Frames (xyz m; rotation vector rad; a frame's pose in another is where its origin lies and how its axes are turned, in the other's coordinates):
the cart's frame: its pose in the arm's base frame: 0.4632 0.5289 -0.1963 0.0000 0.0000 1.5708
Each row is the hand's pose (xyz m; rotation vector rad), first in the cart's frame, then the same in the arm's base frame.
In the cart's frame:
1: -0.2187 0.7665 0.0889 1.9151 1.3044 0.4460
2: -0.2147 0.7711 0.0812 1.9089 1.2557 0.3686
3: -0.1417 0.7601 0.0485 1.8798 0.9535 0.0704
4: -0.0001 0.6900 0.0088 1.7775 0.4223 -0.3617
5: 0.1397 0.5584 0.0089 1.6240 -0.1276 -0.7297
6: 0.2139 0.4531 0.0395 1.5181 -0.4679 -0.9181
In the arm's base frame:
1: -0.3033 0.3102 -0.1074 0.4872 2.5685 1.1318
2: -0.3079 0.3142 -0.1151 0.5161 2.5003 1.0938
3: -0.2969 0.3872 -0.1478 0.7069 2.1623 0.9674
4: -0.2268 0.5288 -0.1875 0.9846 1.5982 0.7438
5: -0.0952 0.6686 -0.1874 1.2183 1.0408 0.4930
6: 0.0101 0.7428 -0.1568 1.3481 0.7129 0.3303

